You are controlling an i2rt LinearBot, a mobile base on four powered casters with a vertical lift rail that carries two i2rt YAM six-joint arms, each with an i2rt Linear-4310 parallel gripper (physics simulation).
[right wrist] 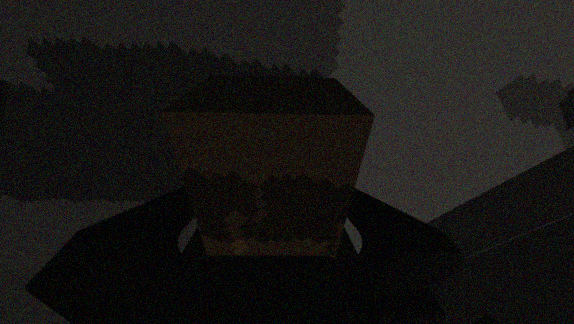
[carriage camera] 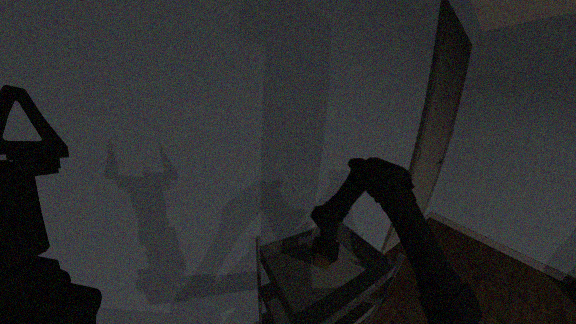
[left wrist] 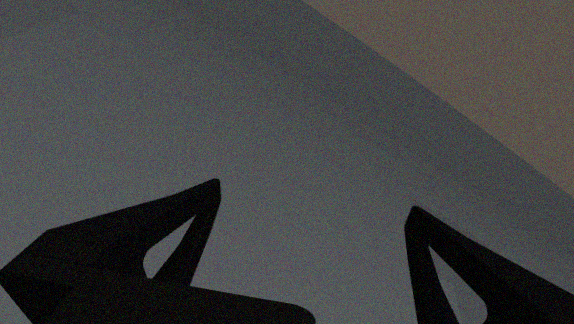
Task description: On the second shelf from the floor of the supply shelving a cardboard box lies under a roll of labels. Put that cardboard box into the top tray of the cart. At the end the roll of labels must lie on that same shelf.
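Frame: origin at the left arm's base, x ahead, y left, z up, level; metres.
Seen in the pictures: left gripper, between the fingertips: (left wrist: 312,202); right gripper, between the fingertips: (carriage camera: 322,261).
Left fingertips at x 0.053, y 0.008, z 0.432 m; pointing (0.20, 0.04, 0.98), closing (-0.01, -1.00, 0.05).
Observation:
Pixels of each thing's top centre, then the offset from my left fingertips to it. "spot": a spot on its surface instead. Level surfaces: height alone.
- brown cardboard box, centre of its top: (right wrist: 271,221) (carriage camera: 324,251) dy -0.547, dx +0.337, dz -0.547 m
- Brown floor, height of its surface: dz -1.260 m
- cart's raised rim, a spot on its surface: (carriage camera: 345,285) spot: dy -0.606, dx +0.214, dz -0.598 m
The brown cardboard box (carriage camera: 325,260) (right wrist: 270,145) is between the fingers of my right gripper (carriage camera: 326,256) (right wrist: 274,175), which is shut on it. In the carriage camera the box is over the grey top tray of the cart (carriage camera: 287,285), inside its rim as seen from here; the dark picture does not show whether it touches the tray floor. My left gripper (left wrist: 312,202) is open, with bare wall between its fingertips, far from the cart. The roll of labels and the supply shelving do not show in these views.
In the carriage camera a tall door-like panel (carriage camera: 442,100) stands behind the right arm. A pale wall with arm shadows rises behind the cart. Brown floor (carriage camera: 500,270) and a skirting board (carriage camera: 492,241) lie at the right. The cart's raised rim (carriage camera: 345,285) runs along the tray's near side.

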